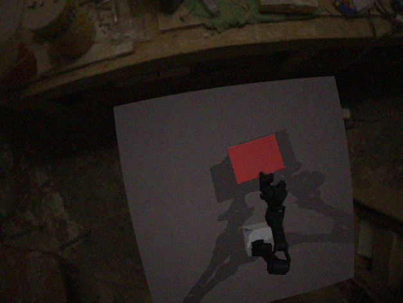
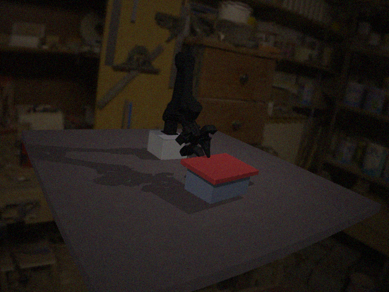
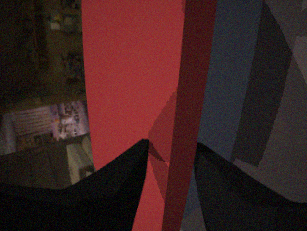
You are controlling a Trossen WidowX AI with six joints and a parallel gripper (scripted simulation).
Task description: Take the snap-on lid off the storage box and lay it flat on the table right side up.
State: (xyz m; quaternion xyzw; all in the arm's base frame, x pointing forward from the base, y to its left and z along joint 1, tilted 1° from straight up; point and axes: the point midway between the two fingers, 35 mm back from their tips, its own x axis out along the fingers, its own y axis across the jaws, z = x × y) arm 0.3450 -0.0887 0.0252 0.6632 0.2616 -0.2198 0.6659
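Right now the red lid is 8 cm ahead of my gripper tip. Round my gripper tip: blue storage box: 8 cm ahead, 5 cm below.
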